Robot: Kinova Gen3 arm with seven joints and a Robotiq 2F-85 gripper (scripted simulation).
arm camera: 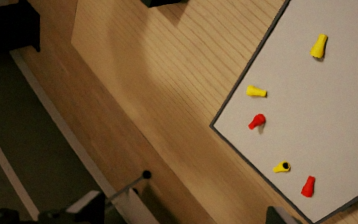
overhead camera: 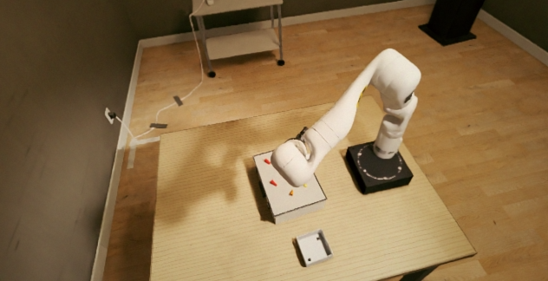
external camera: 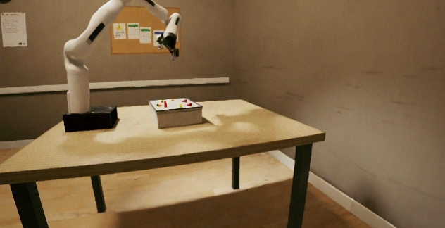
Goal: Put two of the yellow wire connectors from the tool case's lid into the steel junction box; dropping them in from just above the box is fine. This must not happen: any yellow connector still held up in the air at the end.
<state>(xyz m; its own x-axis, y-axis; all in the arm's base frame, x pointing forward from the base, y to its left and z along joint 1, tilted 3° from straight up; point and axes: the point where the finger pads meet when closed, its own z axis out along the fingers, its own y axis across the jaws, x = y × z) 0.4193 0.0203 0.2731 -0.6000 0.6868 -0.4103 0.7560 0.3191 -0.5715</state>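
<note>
Right now my hand is 30 mm short of the orange connector, 40 mm to the right of it and 250 mm above it. Also, from my hand: grey tool case 20 mm ahead, 40 mm to the right, 280 mm below.
</note>
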